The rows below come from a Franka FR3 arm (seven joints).
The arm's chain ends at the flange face. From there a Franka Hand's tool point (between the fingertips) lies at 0.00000 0.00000 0.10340 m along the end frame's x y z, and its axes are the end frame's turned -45 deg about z.
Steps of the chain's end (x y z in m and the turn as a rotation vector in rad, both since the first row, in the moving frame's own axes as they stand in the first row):
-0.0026, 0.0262, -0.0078, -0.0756, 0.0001, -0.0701
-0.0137, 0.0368, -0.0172, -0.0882, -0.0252, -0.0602
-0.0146, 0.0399, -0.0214, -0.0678, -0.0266, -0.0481
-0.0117, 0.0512, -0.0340, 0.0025, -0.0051, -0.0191
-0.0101, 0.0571, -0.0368, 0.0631, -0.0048, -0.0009
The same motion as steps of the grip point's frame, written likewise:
-0.0257, 0.0224, -0.0081, -0.0535, -0.0534, -0.0701
-0.0438, 0.0212, -0.0176, -0.0445, -0.0802, -0.0602
-0.0454, 0.0211, -0.0217, -0.0291, -0.0668, -0.0481
-0.0447, 0.0274, -0.0340, 0.0054, -0.0018, -0.0191
-0.0433, 0.0283, -0.0370, 0.0480, 0.0412, -0.0009

